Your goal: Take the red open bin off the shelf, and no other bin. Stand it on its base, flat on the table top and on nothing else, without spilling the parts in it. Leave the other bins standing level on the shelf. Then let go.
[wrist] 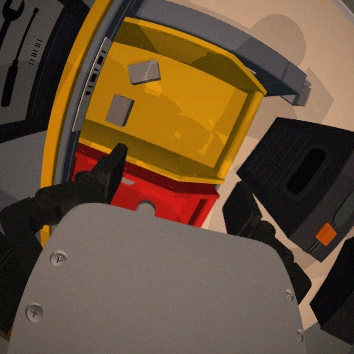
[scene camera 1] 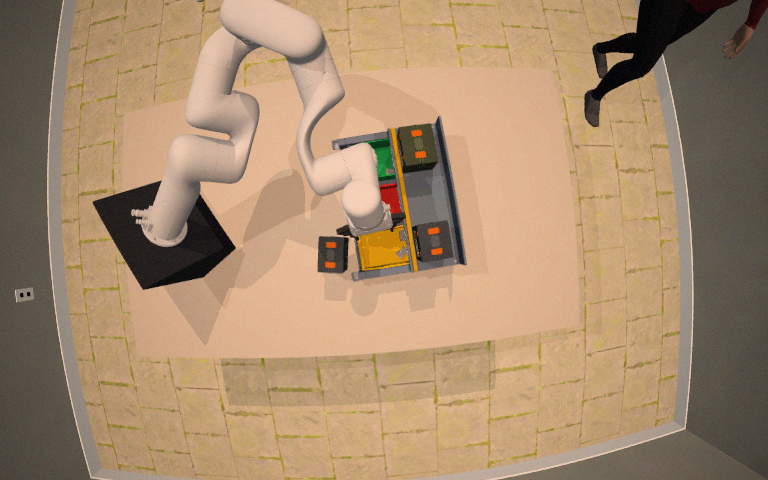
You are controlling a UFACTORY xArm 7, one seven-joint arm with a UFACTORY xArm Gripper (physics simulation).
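Where they show: gripper, fingertip midpoint: [wrist: 179, 178]; arm's base at its link origin: [scene camera 1: 164, 226].
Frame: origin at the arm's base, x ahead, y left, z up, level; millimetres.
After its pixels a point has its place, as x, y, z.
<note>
The red open bin [scene camera 1: 390, 199] @(578, 146, -187) [wrist: 170, 202] @(514, 103, -188) sits on the shelf [scene camera 1: 428, 192] @(672, 165, -97) [wrist: 56, 115] between the green bin [scene camera 1: 381, 152] @(537, 279, -189) and the yellow bin [scene camera 1: 379, 250] @(564, 0, -190) [wrist: 175, 105] @(580, 11, -190). Round grey parts lie in it; the arm and the gripper's body hide much of it. My gripper [scene camera 1: 371, 224] @(543, 51, -117) [wrist: 179, 178] @(543, 51, -117) is wide open and empty, over the red bin's side next to the yellow bin. In the wrist view one finger appears over the red bin near the shelf's orange rail, the other outside its front edge. Whether the fingers touch the bin cannot be told.
A black case [scene camera 1: 332, 254] @(449, -20, -67) [wrist: 295, 180] @(477, -8, -101) stands on the table [scene camera 1: 521, 198] @(972, 204, -199) in front of the yellow bin, close to one finger. A dark green case [scene camera 1: 417, 147] @(624, 255, 0) and another dark case [scene camera 1: 434, 241] @(682, 40, 25) stand on the shelf's upper part. The yellow bin holds grey blocks.
</note>
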